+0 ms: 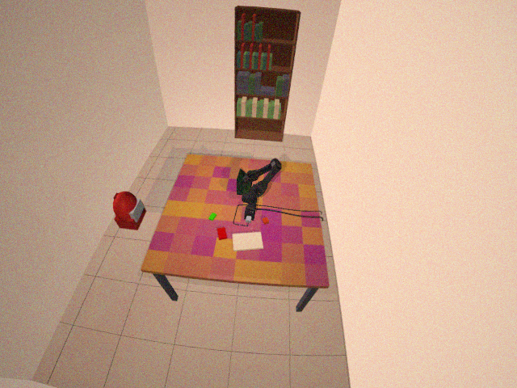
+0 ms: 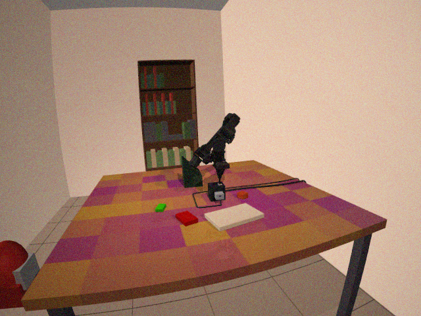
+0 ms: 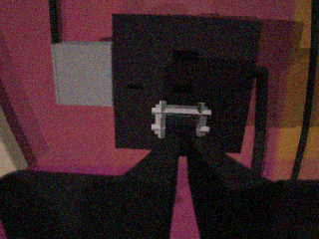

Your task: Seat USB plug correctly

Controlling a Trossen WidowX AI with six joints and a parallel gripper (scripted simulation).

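The dark USB plug lies 2 cm below my gripper tip. From my gripper tip the other things lie so: orange block (11 cm to the left, 9 cm below, 6 cm ahead); then red block (23 cm to the right, 17 cm ahead, 10 cm below); then white slab (24 cm ahead, 10 cm below, 4 cm to the right).
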